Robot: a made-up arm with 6 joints. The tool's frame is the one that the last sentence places.
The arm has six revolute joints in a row. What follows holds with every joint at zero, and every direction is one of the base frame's.
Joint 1 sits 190 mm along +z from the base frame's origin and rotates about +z.
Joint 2 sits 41 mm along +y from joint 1 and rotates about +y.
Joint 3 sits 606 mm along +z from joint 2 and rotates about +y.
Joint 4 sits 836 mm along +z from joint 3 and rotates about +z.
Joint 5 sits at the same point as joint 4 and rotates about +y.
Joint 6 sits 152 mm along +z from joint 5 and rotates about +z.
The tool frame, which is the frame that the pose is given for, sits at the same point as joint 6; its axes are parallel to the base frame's.
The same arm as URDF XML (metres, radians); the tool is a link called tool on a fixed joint. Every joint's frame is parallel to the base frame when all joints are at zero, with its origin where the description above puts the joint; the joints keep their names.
<robot name="arm">
<joint name="joint 1" type="continuous"><parent link="base"/><child link="link1"/><origin xyz="0 0 0.19" rpy="0 0 0"/><axis xyz="0 0 1"/></joint>
<joint name="joint 2" type="continuous"><parent link="link1"/><child link="link2"/><origin xyz="0 0.041 0" rpy="0 0 0"/><axis xyz="0 1 0"/></joint>
<joint name="joint 3" type="continuous"><parent link="link2"/><child link="link3"/><origin xyz="0 0 0.606" rpy="0 0 0"/><axis xyz="0 1 0"/></joint>
<joint name="joint 4" type="continuous"><parent link="link3"/><child link="link4"/><origin xyz="0 0 0.836" rpy="0 0 0"/><axis xyz="0 0 1"/></joint>
<joint name="joint 5" type="continuous"><parent link="link4"/><child link="link5"/><origin xyz="0 0 0" rpy="0 0 0"/><axis xyz="0 1 0"/></joint>
<joint name="joint 6" type="continuous"><parent link="link5"/><child link="link6"/><origin xyz="0 0 0.152" rpy="0 0 0"/><axis xyz="0 0 1"/></joint>
<joint name="tool_joint" type="fixed"><parent link="link6"/><child link="tool"/><origin xyz="0 0 0" rpy="0 0 0"/></joint>
<link name="base"/>
<link name="link1"/>
<link name="link2"/>
<link name="link3"/>
<link name="link4"/>
<link name="link5"/>
<link name="link6"/>
<link name="tool"/>
</robot>

